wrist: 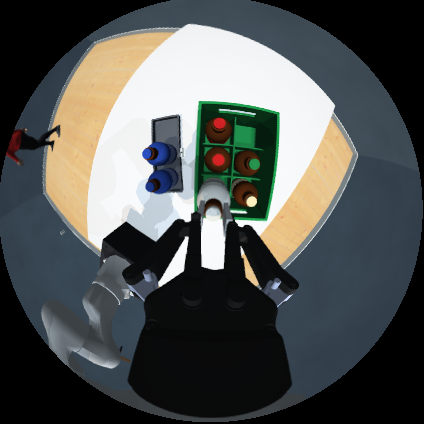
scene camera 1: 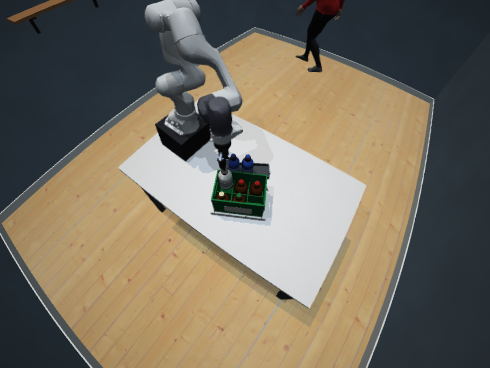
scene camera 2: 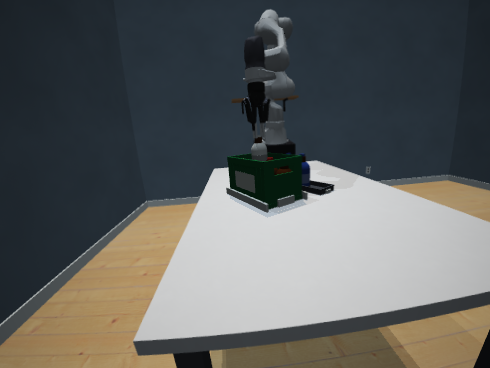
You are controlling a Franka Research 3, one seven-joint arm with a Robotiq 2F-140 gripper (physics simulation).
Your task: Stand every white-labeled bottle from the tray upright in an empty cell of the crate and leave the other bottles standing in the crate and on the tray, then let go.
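The white-labeled bottle (scene camera 1: 226, 180) (scene camera 2: 259, 151) (wrist: 213, 190) is upright, its lower part inside a corner cell of the green crate (scene camera 1: 256, 209) (scene camera 2: 282, 190) (wrist: 270, 145); its shoulder shows above the rim. My gripper (scene camera 1: 223, 170) (scene camera 2: 258, 139) (wrist: 213, 208) is shut on its neck. The crate hides the bottle's base. Two red-capped brown bottles (wrist: 218, 130) (wrist: 218, 160), a green-capped one (wrist: 248, 163) and a cream-capped one (wrist: 245, 193) stand in other cells. Two blue bottles (scene camera 1: 233, 162) (scene camera 1: 247, 163) (wrist: 159, 154) (wrist: 161, 181) stand on the black tray (scene camera 1: 262, 169) (scene camera 2: 320, 188) (wrist: 167, 129).
The crate's far corner cell (wrist: 245, 135) in the wrist view holds no bottle. Low grey strips (scene camera 2: 247, 199) run along the crate's base on the white table (scene camera 1: 310, 215) (scene camera 2: 300, 265). A person in red (scene camera 1: 315, 35) (wrist: 17, 142) is beyond the table.
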